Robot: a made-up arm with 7 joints.
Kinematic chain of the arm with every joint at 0, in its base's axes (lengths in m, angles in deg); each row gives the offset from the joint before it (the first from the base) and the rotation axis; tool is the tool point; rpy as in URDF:
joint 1: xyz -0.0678 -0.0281 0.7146 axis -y
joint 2: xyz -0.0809 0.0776 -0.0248 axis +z
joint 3: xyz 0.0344 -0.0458 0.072 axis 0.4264 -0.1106 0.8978
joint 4: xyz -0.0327 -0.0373 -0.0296 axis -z
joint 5: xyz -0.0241 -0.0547 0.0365 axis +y
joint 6: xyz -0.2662 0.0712 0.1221 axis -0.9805 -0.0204 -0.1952
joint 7: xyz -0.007 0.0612 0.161 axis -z
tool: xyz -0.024 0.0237 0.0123 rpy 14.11 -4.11 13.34
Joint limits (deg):
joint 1: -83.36..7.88
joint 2: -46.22..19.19
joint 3: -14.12..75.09
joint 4: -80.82..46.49
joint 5: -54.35..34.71
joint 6: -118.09..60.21
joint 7: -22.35..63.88
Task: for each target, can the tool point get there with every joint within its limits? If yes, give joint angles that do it. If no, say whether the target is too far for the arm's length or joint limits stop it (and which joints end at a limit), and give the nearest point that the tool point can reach.
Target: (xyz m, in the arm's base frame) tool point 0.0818 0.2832 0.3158
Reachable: no: joint limits stop it (at a limit: joint 2, joint 3, joint 4, joint 5) | nearest point 0.0518 0.1521 0.3956 | short by 0.156 m
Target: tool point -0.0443 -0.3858 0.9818
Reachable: yes | joints -67.66 -19.69 -4.55 -69.76 -31.03 -91.88 45.22
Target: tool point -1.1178 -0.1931 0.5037
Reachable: no: too far | nearest point -0.6495 -0.1037 0.6284 | short by 0.493 m
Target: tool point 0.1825 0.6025 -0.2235
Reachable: no: too far | nearest point 0.0328 0.1083 0.3375 | short by 0.762 m
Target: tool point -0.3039 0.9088 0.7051
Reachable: no: too far | nearest point -0.2587 0.4597 0.7293 | short by 0.452 m
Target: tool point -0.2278 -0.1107 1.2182
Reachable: yes | joints -30.73 -1.17 10.20 7.45 1.19 -43.52 -6.11
